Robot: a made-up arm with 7 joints. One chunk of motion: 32 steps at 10 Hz.
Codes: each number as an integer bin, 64 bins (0 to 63) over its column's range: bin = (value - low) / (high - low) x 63, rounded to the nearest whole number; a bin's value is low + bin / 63 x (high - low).
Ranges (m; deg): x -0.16..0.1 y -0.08..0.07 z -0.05..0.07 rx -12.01..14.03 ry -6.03..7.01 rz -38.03..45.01
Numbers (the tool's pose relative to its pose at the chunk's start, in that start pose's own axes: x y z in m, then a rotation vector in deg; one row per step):
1: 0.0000 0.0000 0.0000 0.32 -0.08 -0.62
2: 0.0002 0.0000 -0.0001 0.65 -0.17 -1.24
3: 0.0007 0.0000 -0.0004 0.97 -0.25 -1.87
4: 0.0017 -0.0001 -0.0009 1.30 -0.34 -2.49
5: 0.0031 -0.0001 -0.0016 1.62 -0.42 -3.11
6: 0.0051 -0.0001 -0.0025 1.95 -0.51 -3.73
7: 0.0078 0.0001 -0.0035 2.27 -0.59 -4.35
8: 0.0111 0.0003 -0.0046 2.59 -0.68 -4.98
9: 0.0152 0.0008 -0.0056 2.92 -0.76 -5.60
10: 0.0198 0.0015 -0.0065 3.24 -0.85 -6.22
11: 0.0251 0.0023 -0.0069 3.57 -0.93 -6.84
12: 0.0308 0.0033 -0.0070 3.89 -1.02 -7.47
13: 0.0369 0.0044 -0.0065 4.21 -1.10 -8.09
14: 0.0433 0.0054 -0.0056 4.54 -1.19 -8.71
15: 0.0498 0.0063 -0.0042 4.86 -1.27 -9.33
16: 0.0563 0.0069 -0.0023 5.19 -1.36 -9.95
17: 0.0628 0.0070 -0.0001 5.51 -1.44 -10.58
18: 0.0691 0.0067 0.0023 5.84 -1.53 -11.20
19: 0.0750 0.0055 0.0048 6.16 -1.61 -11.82
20: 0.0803 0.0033 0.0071 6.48 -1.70 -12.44
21: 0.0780 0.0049 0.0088 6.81 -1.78 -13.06
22: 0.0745 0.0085 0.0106 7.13 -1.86 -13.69
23: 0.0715 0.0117 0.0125 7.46 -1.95 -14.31
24: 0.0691 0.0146 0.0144 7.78 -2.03 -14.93
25: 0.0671 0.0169 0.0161 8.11 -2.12 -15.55
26: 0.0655 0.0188 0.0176 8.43 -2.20 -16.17
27: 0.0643 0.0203 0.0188 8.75 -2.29 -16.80
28: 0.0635 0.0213 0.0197 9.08 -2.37 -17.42
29: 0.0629 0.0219 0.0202 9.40 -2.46 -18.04
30: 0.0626 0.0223 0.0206 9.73 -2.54 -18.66
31: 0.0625 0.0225 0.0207 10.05 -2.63 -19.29
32: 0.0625 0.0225 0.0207 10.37 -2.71 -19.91
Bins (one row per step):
1: 39 34 26 30 29 28
2: 39 34 26 31 28 28
3: 39 34 26 31 28 27
4: 39 34 26 32 27 27
5: 40 34 25 33 27 26
6: 40 34 25 34 27 26
7: 41 34 24 35 26 26
8: 41 34 24 35 26 25
9: 42 34 23 36 25 25
10: 44 34 23 37 25 24
11: 45 35 23 38 25 24
12: 46 35 23 38 24 23
13: 48 35 23 39 24 23
14: 49 36 23 40 23 22
15: 51 36 24 41 23 22
16: 52 36 25 42 23 21
17: 54 37 26 42 22 21
18: 56 36 27 43 22 20
19: 57 36 29 44 21 20
20: 58 35 30 45 21 19
21: 58 36 31 46 21 19
22: 57 37 32 46 20 18
23: 56 39 33 47 20 18
24: 56 40 34 48 19 18
25: 55 41 35 49 19 17
26: 55 41 35 49 19 17
27: 54 42 36 50 18 16
28: 54 43 37 51 18 16
29: 54 43 37 52 17 15
30: 54 43 37 53 17 15
31: 54 43 37 53 16 14
32: 54 43 37 54 16 14

